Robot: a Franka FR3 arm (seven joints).
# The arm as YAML. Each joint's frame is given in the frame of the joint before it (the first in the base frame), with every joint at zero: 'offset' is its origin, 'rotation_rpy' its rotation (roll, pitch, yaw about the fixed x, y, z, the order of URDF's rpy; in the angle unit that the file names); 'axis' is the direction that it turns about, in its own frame. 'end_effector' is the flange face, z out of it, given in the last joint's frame.
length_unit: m
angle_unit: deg
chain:
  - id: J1
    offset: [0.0, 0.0, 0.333]
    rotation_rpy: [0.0, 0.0, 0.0]
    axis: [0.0, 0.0, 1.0]
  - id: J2
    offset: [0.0, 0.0, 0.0]
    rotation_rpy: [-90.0, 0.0, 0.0]
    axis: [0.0, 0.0, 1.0]
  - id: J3
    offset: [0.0, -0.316, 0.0]
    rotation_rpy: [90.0, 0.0, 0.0]
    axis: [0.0, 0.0, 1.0]
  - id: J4
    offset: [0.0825, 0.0, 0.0]
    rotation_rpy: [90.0, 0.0, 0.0]
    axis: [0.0, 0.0, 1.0]
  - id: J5
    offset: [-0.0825, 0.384, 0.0]
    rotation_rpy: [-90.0, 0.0, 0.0]
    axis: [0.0, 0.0, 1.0]
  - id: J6
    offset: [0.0, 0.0, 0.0]
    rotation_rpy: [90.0, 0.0, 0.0]
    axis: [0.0, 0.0, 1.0]
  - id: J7
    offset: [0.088, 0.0, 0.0]
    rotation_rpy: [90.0, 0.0, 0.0]
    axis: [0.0, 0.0, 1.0]
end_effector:
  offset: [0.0, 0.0, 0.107]
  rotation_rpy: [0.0, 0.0, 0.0]
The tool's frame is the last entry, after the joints.
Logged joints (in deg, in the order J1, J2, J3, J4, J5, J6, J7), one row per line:
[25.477, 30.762, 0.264, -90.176, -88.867, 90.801, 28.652]
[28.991, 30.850, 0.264, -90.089, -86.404, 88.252, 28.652]
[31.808, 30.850, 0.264, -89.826, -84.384, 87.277, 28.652]
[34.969, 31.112, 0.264, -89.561, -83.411, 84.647, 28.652]
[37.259, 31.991, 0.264, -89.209, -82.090, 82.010, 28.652]
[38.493, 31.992, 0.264, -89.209, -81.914, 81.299, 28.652]
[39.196, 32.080, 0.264, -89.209, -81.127, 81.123, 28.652]
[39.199, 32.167, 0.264, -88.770, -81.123, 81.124, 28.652]
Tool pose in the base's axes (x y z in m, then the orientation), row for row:
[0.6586, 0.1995, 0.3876, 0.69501, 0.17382, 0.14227, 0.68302]
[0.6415, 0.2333, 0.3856, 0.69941, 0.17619, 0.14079, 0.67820]
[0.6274, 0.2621, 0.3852, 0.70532, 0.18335, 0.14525, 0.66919]
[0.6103, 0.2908, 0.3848, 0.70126, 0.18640, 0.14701, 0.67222]
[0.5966, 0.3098, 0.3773, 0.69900, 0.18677, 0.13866, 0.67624]
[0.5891, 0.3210, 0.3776, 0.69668, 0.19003, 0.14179, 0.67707]
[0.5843, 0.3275, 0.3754, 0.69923, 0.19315, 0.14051, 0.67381]
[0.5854, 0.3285, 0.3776, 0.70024, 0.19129, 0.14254, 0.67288]
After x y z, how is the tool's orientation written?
As a quaternion, x y z w.
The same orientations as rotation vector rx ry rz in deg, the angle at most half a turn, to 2 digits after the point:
[89.29, 22.33, 18.28]
[90.03, 22.68, 18.12]
[91.11, 23.68, 18.76]
[90.48, 24.05, 18.97]
[90.04, 24.06, 17.86]
[89.72, 24.47, 18.26]
[90.16, 24.91, 18.12]
[90.32, 24.67, 18.39]

